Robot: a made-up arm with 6 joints. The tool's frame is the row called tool. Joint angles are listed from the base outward.
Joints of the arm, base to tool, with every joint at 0 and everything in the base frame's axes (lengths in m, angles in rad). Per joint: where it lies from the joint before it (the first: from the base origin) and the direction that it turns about. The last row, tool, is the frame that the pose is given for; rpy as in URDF.
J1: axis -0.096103 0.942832 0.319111 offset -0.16 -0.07 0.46
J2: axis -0.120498 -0.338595 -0.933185 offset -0.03 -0.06 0
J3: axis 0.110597 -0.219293 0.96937 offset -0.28 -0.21 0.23
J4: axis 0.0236 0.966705 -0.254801 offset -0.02 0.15 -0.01
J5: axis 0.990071 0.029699 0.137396 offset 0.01 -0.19 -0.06
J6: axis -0.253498 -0.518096 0.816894 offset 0 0.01 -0.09
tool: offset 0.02 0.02 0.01 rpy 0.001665 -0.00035 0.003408
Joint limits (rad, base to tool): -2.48..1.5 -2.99..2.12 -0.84..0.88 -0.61..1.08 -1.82..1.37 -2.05..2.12
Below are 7 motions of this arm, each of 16 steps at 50 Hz.
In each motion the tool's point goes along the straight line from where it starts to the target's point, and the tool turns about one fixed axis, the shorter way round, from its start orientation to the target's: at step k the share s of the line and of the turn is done. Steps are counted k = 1, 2, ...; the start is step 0. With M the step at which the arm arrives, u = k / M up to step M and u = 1 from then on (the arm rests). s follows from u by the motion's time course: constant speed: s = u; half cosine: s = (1 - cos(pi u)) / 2; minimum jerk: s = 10 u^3 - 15 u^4 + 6 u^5.
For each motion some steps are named. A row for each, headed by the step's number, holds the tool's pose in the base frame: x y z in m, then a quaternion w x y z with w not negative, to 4 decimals.
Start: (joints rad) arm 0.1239 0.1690 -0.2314 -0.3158 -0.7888 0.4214
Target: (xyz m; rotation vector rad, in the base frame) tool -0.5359 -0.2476 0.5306 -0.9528 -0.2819 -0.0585
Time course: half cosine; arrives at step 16
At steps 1, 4, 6, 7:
1: -0.4572 -0.3878 0.5852 0.8660 -0.4956 -0.0664 -0.0015
4: -0.4680 -0.3684 0.5777 0.8681 -0.4905 -0.0759 -0.0052
6: -0.4809 -0.3454 0.5687 0.8705 -0.4843 -0.0872 -0.0095
7: -0.4884 -0.3322 0.5636 0.8718 -0.4807 -0.0937 -0.0120

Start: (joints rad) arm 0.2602 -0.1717 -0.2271 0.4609 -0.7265 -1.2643
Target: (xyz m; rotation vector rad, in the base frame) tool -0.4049 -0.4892 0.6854 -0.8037 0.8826 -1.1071
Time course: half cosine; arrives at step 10
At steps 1, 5, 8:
1: -0.4381 -0.5076 0.6596 0.6524 -0.3634 0.3834 -0.5434
5: -0.4219 -0.4986 0.6722 0.6694 -0.3614 0.3888 -0.5197
8: -0.4081 -0.4910 0.6829 0.6833 -0.3594 0.3932 -0.4993

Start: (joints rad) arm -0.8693 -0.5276 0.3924 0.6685 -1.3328 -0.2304
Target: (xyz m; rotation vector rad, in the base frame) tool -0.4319 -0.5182 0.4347 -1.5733 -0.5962 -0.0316
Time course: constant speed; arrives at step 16
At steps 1, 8, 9, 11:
1: -0.4476 -0.5261 0.3693 0.7423 -0.6369 -0.1991 -0.0608
8: -0.4403 -0.5224 0.3998 0.7083 -0.6663 -0.2299 -0.0390
9: -0.4392 -0.5219 0.4042 0.7032 -0.6703 -0.2342 -0.0359
11: -0.4371 -0.5208 0.4129 0.6929 -0.6782 -0.2429 -0.0297

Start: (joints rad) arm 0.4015 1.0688 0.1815 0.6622 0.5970 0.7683
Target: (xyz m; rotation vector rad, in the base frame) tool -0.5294 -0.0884 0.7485 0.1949 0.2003 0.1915
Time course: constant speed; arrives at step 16
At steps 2, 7, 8, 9, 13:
2: -0.5559 0.0430 0.6068 0.9842 0.0878 -0.0551 -0.1433
7: -0.5465 -0.0039 0.6574 0.9940 0.0919 0.0003 -0.0584
8: -0.5446 -0.0133 0.6675 0.9948 0.0927 0.0114 -0.0414
9: -0.5427 -0.0227 0.6776 0.9951 0.0933 0.0225 -0.0243
13: -0.5351 -0.0602 0.7181 0.9922 0.0957 0.0668 0.0442

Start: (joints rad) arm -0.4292 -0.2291 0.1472 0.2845 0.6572 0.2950
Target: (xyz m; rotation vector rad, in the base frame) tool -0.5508 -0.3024 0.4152 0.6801 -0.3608 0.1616
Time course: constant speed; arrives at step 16
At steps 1, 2, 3, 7, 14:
1: -0.5226 -0.3284 0.4454 0.9232 0.2953 -0.1267 0.2109
2: -0.5244 -0.3266 0.4434 0.9238 0.2979 -0.1301 0.2022
3: -0.5263 -0.3249 0.4414 0.9244 0.3005 -0.1335 0.1935
7: -0.5339 -0.3180 0.4333 0.9257 0.3105 -0.1467 0.1584
14: -0.5470 -0.3059 0.4192 0.9247 0.3269 -0.1694 0.0965

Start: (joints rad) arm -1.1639 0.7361 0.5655 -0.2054 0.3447 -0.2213
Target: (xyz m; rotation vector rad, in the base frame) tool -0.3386 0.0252 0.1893 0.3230 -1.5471 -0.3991
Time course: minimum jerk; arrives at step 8
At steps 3, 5, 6, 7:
3: -0.3382 0.0284 0.1914 0.6932 0.1427 -0.6893 -0.1546
5: -0.3385 0.0264 0.1901 0.6887 0.1436 -0.6902 -0.1692
6: -0.3385 0.0257 0.1896 0.6869 0.1440 -0.6905 -0.1748
7: -0.3386 0.0253 0.1893 0.6860 0.1442 -0.6907 -0.1777

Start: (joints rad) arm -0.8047 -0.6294 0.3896 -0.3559 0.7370 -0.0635
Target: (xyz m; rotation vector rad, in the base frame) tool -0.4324 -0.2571 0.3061 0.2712 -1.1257 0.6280
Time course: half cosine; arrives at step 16
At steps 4, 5, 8, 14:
4: -0.4198 -0.3346 0.4271 0.7689 0.2448 -0.2884 0.5154
5: -0.4209 -0.3278 0.4164 0.7747 0.2352 -0.3111 0.4977
8: -0.4250 -0.3025 0.3770 0.7896 0.1984 -0.3915 0.4289
14: -0.4318 -0.2606 0.3115 0.7919 0.1317 -0.5137 0.3027

